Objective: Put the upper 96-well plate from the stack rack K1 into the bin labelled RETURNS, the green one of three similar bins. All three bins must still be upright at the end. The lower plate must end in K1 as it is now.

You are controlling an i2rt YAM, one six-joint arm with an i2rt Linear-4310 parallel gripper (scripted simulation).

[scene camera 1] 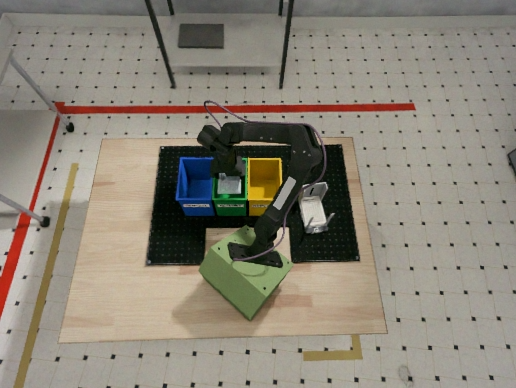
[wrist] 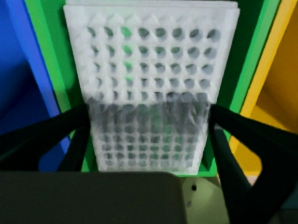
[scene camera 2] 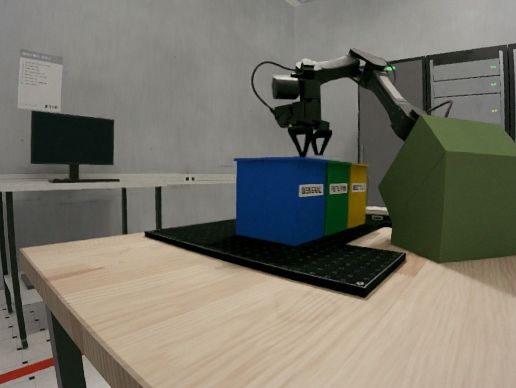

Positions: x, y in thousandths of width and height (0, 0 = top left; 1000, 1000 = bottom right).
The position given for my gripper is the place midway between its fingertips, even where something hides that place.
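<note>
There's a yellow bin (scene camera 1: 511, 447), which I can also see at (scene camera 2: 693, 450). I see a blue bin (scene camera 2: 547, 514), and the blue bin is visible at (scene camera 1: 377, 496) too. A green bin (scene camera 2: 654, 452) is here as well, and it also shows at (scene camera 1: 439, 527). I can see a clear 96-well plate (wrist: 495, 498), and my gripper (scene camera 2: 604, 409) as well.
</note>
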